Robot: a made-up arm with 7 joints. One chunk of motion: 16 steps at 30 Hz.
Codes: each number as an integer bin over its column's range. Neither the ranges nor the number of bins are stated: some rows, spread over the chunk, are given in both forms.
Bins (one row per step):
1: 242 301 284 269 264 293 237
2: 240 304 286 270 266 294 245
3: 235 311 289 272 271 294 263
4: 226 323 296 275 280 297 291
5: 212 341 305 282 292 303 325
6: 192 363 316 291 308 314 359
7: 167 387 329 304 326 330 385
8: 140 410 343 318 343 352 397
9: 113 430 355 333 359 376 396
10: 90 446 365 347 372 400 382
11: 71 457 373 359 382 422 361
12: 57 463 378 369 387 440 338
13: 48 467 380 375 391 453 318
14: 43 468 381 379 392 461 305
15: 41 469 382 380 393 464 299
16: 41 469 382 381 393 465 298
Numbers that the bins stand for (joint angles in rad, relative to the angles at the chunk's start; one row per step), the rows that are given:
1: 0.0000 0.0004 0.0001 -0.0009 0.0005 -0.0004 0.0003
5: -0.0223 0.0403 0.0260 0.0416 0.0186 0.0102 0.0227
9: -0.0960 0.1292 0.0877 0.2083 0.0618 0.0873 0.0407
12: -0.1376 0.1621 0.1160 0.3259 0.0799 0.1550 0.0260
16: -0.1495 0.1681 0.1210 0.3651 0.0838 0.1814 0.0158
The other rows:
2: -0.0015 0.0034 0.0026 0.0024 0.0018 0.0007 0.0023
3: -0.0052 0.0104 0.0063 0.0089 0.0050 0.0007 0.0069
4: -0.0119 0.0224 0.0149 0.0187 0.0108 0.0039 0.0140
6: -0.0372 0.0623 0.0396 0.0710 0.0289 0.0218 0.0313
7: -0.0558 0.0862 0.0556 0.1135 0.0405 0.0387 0.0379
8: -0.0759 0.1092 0.0729 0.1593 0.0515 0.0620 0.0410
10: -0.1131 0.1451 0.1000 0.2540 0.0702 0.1127 0.0372
11: -0.1272 0.1561 0.1099 0.2932 0.0767 0.1359 0.0318
13: -0.1443 0.1661 0.1185 0.3455 0.0825 0.1687 0.0209
14: -0.1480 0.1671 0.1197 0.3586 0.0832 0.1772 0.0176
15: -0.1495 0.1681 0.1210 0.3619 0.0838 0.1803 0.0161

